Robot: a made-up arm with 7 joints.
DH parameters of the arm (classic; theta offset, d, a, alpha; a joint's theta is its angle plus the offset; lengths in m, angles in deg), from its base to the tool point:
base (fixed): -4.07 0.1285 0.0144 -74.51
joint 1: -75.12 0.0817 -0.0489 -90
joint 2: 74 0.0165 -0.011 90
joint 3: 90 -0.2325 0.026 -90
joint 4: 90 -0.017 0.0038 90
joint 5: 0 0.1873 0.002 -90
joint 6: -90 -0.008 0.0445 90
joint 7: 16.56 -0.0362 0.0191 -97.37
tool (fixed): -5.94 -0.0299 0 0
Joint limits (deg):
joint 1: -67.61..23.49
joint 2: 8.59..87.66
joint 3: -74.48..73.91
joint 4: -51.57..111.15
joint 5: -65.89..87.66
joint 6: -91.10..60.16
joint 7: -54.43..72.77
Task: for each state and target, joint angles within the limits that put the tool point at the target. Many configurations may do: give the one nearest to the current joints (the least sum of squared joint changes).
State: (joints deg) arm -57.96 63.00 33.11 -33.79 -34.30 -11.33 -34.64
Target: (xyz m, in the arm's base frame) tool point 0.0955 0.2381 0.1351
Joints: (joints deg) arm -7.42 20.80 73.91 -49.79 -62.04 -53.11 -24.10
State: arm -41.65 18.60 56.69 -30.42 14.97 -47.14 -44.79
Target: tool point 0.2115 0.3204 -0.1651
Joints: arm -9.01 8.59 56.51 7.03 21.31 -39.00 -47.55
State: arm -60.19 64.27 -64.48 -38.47 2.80 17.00 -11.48
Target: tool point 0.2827 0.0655 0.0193
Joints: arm -62.64 75.65 -61.28 -48.16 2.68 17.54 -13.05
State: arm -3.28 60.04 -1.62 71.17 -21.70 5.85 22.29
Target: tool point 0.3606 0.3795 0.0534
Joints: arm -21.59 74.90 8.74 18.37 -27.42 -6.19 18.27
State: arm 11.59 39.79 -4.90 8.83 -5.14 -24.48 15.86
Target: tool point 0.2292 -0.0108 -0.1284
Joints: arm -4.52 16.61 -25.41 -14.84 -6.30 -30.82 14.22
